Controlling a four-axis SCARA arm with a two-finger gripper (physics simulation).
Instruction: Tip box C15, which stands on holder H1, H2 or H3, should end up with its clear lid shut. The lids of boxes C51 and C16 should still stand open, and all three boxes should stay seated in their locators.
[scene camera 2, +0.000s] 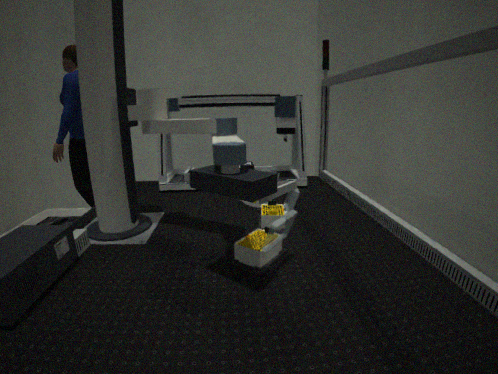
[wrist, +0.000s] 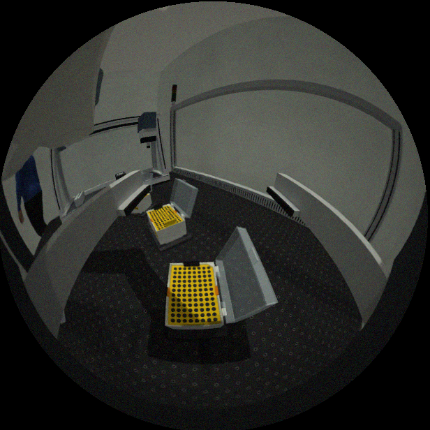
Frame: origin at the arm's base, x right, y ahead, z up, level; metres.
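Seen in the pictures: arm's base, link origin: (scene camera 2: 120, 229).
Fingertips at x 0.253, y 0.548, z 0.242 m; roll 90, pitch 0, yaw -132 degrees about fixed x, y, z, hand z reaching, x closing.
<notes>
Offsets run from my fingertips to a thing's top centre. "*": to the spot under its first point.
My gripper (wrist: 209, 177) is open and empty, its two fingers wide apart. In the wrist view the nearest white tip box (wrist: 194, 295) (scene camera 2: 258, 254) with a yellow insert stands below and beyond the fingertips, between the fingers' lines. Its clear lid (wrist: 246, 280) stands open, leaning to the right. A second box @[dx -0.231, dy +0.038, dz -0.155 m] (wrist: 172, 233) (scene camera 2: 272, 210) stands farther back, its clear lid (wrist: 184, 198) also open. A third box (wrist: 144, 204) is largely hidden behind the left finger; its lid cannot be made out. No labels are readable, so I cannot tell which box is C15.
The robot's thick column (scene camera 2: 102, 125) stands at the left. A dark bench-like unit @[* dx +0.185, dy -0.583, dz -0.124 m] (scene camera 2: 30, 260) is at the lower left. A gantry frame @[* dx -0.756, dy +0.283, dz -0.003 m] (scene camera 2: 302, 145) stands at the back. A person in blue (scene camera 2: 72, 102) (wrist: 30, 181) stands behind the column. A wall with a rail (scene camera 2: 410, 57) runs along the right.
</notes>
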